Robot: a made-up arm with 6 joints. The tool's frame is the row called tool. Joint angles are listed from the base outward. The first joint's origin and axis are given. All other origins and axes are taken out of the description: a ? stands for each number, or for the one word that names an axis. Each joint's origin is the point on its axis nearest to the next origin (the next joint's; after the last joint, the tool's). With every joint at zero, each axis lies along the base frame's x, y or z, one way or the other. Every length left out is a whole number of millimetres.
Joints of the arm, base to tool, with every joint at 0 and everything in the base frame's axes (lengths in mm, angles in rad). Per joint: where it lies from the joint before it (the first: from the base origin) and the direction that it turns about. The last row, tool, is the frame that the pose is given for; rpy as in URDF.
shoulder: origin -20 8 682 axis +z
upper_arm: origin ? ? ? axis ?
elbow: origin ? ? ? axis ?
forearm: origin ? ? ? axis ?
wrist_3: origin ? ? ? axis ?
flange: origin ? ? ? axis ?
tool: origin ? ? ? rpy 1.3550 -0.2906 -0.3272
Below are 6 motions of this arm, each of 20 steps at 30 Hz.
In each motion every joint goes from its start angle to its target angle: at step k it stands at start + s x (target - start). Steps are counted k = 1, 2, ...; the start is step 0. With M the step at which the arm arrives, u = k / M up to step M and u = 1 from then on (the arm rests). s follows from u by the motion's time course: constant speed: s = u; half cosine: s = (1 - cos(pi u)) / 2; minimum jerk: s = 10 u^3 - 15 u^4 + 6 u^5.
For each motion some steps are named. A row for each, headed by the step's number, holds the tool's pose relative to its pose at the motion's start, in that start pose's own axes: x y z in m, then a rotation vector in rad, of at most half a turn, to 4 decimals.
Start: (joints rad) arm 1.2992 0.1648 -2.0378 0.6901 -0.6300 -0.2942
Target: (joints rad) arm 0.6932 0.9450 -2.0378 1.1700 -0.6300 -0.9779
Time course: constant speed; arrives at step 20
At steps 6, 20:
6: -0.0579 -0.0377 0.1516 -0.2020 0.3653 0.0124
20: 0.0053 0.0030 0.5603 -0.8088 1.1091 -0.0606

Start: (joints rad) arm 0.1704 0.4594 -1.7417 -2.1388 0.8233 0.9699
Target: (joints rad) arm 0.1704 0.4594 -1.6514 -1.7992 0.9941 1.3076
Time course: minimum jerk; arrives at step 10
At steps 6, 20:
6: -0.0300 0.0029 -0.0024 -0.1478 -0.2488 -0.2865
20: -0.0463 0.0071 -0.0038 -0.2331 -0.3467 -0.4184

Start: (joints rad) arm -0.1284 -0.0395 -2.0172 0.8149 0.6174 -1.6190
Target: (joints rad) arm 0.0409 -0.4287 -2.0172 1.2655 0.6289 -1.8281
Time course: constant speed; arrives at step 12
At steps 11, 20:
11: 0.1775 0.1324 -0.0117 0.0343 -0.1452 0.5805
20: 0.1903 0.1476 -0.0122 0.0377 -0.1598 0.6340

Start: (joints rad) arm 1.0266 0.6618 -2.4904 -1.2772 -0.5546 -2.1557
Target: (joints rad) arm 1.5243 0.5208 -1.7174 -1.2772 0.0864 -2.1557
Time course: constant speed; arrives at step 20
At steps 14, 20:
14: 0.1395 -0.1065 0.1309 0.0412 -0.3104 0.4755
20: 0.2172 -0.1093 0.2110 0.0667 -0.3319 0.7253

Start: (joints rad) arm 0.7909 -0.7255 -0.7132 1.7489 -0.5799 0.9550
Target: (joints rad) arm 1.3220 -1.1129 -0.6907 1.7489 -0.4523 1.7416
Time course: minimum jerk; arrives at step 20
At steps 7, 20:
7: -0.0135 0.0146 0.0262 -0.2066 -0.1328 -0.1216
20: -0.0389 0.0800 0.0857 -0.9850 -0.5993 -0.2746

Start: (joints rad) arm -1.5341 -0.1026 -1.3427 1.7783 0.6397 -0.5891
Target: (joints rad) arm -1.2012 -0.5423 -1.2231 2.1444 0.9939 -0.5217
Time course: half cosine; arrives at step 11
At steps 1, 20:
1: -0.0050 0.0008 -0.0029 0.0100 -0.0040 -0.0137
20: -0.2206 0.1257 -0.1231 0.4789 -0.1974 -0.7324

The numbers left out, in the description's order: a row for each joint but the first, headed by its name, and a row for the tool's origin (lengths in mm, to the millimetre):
upper_arm: xyz 21 36 0, axis +y
elbow: xyz 20 0 245, axis +y
forearm: xyz 72 0 -296, axis -z
wrist_3: xyz 21 -10 0, axis +y
flange: xyz 116 0 -122, axis -z
tool: xyz 3 -10 0

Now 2 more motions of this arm.
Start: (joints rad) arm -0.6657 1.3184 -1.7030 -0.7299 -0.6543 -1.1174
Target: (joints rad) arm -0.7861 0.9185 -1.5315 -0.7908 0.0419 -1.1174
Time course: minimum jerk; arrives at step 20
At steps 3, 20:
3: -0.0016 0.0000 0.0027 0.0074 0.0027 -0.0135
20: -0.0642 0.0483 0.0955 0.2528 0.0604 -0.5460

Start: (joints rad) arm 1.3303 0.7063 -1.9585 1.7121 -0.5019 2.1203
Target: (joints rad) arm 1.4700 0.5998 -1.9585 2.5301 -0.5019 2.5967
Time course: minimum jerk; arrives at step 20
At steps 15, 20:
15: 0.1354 0.0280 0.0079 -0.0958 -1.1017 0.0566
20: 0.1530 0.0332 0.0128 -0.0911 -1.2289 0.0646

